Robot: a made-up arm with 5 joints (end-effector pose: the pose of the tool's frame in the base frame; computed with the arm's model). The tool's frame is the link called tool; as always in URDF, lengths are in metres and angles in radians. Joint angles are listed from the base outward.
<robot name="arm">
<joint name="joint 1" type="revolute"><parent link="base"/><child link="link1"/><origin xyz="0 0 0.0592" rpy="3.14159 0 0"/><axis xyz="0 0 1"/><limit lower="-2.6" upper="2.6" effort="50" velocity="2.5"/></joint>
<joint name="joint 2" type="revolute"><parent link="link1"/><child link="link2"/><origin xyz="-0.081 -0.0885 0.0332" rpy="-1.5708 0 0"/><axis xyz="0 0 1"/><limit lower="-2.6" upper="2.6" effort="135" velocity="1.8"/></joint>
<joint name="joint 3" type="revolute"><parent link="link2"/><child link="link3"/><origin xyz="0.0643 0.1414 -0.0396" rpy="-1.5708 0 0"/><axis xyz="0 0 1"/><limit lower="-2.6" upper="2.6" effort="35" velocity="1"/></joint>
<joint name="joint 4" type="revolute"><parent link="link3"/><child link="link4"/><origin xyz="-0.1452 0.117 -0.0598" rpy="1.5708 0 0"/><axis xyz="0 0 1"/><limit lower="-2.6" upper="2.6" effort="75" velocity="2.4"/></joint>
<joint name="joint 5" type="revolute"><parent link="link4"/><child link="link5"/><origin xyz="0.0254 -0.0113 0.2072" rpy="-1.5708 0 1.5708"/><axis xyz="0 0 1"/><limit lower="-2.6" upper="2.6" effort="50" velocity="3.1"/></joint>
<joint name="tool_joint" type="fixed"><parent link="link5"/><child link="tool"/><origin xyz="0.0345 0.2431 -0.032" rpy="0 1.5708 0"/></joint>
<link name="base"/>
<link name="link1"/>
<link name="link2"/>
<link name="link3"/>
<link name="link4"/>
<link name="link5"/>
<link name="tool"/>
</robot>
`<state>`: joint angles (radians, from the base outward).
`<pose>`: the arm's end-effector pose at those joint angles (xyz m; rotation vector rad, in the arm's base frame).
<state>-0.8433 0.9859 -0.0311 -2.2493 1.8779</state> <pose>-0.2862 -0.3076 -0.1310 -1.9816 0.1495 1.7287</pose>
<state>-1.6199 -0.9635 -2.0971 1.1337 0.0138</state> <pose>-0.1802 0.1792 -0.1119 -1.1161 -1.3021 0.1315</pose>
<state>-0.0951 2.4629 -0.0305 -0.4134 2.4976</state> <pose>0.0866 -0.1229 0.0428 -1.3143 -0.8072 -2.2211</pose>
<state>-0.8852 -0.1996 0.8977 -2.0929 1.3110</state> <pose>-0.0142 -0.2783 0.2083 1.8425 -0.6387 -1.8390</pose>
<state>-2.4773 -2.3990 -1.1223 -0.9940 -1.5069</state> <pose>-0.0253 0.0109 -0.0935 -0.8809 -0.4104 -0.2814</pose>
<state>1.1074 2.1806 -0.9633 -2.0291 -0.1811</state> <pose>0.2023 0.2679 0.1224 0.8058 -0.6110 -0.5042</pose>
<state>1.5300 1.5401 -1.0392 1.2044 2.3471</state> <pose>-0.0580 0.1422 -0.0755 0.0143 -0.4111 1.8801</pose>
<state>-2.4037 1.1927 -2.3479 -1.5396 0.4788</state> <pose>-0.1484 -0.1316 0.3412 0.4677 1.9885 1.2462</pose>
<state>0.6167 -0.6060 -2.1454 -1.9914 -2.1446</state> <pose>-0.0225 0.3503 0.0720 -0.5712 1.0796 1.2865</pose>
